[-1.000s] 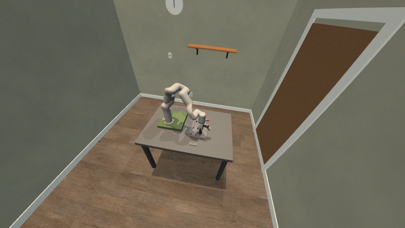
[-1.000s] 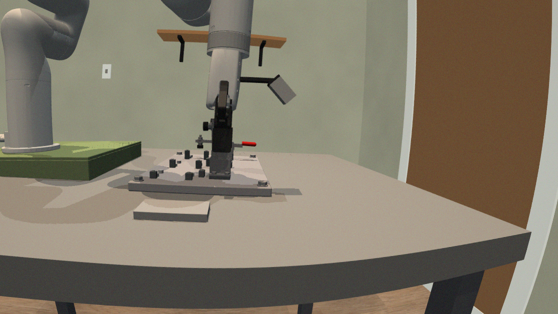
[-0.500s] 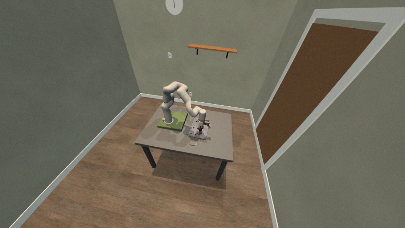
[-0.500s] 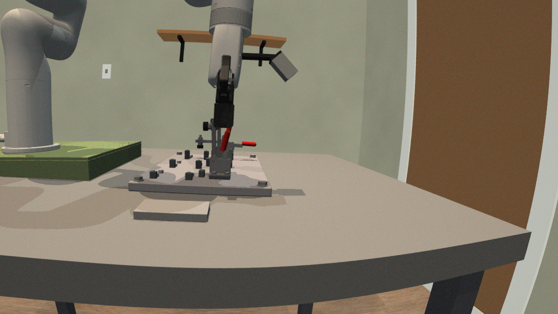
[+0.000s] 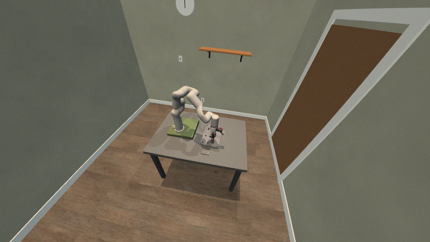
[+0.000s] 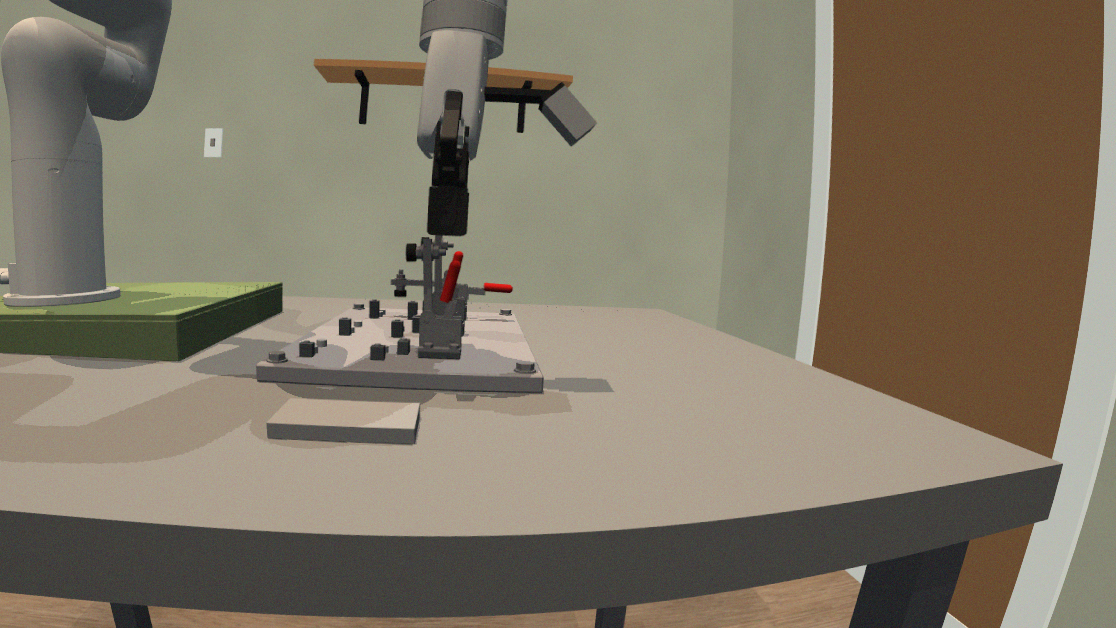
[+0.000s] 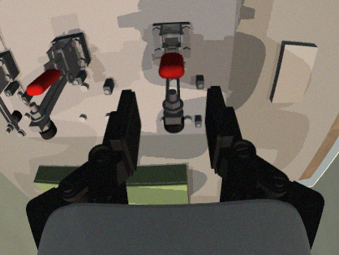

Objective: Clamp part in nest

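Right now the flat grey part is 70 mm behind my hand, 150 mm to the right of it and 140 mm below it. Round my hand: fixture plate: 20 mm behind, 110 mm to the left, 130 mm below.
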